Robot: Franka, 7 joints.
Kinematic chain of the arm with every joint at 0, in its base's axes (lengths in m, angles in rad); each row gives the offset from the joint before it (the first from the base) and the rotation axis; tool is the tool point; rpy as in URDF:
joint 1: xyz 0 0 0.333 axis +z
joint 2: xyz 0 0 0 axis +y
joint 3: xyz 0 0 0.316 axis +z
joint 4: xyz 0.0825 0 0 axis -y
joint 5: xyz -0.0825 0 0.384 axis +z
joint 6: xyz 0 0 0 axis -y
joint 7: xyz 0.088 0 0 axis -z
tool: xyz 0 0 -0.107 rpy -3.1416 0 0
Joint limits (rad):
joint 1: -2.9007..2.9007
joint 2: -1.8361..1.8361
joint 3: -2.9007..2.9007
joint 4: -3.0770..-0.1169
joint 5: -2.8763..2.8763
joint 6: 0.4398..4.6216
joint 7: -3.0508..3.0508
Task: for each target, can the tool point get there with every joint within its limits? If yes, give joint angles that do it. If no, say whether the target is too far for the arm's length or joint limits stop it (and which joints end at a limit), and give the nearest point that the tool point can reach.
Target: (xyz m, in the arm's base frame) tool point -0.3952 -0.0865 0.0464
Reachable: yes | joints -1.5789 1.5079 -1.1523 -2.2161 1.2162 1.4964 -0.4183
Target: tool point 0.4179 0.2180 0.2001
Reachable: yes | joints -0.6630 0.6234 0.9713 -2.3087 0.8741 1.9933 -0.3218
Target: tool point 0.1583 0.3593 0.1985
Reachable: yes | joints 0.2909 0.5651 1.1285 -2.4751 -1.4217 1.1630 -0.9238
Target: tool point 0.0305 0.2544 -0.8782
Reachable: no: too far | nearest point 0.0321 0.2677 -0.3606 | short by 0.518 m
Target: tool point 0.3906 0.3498 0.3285
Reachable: yes | joints -1.1273 -1.5353 1.4159 -1.9442 -2.3618 3.5625 1.9103
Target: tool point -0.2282 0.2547 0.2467
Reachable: yes | joints 1.2959 0.1195 0.6346 -2.6848 1.3109 1.3652 -2.1470
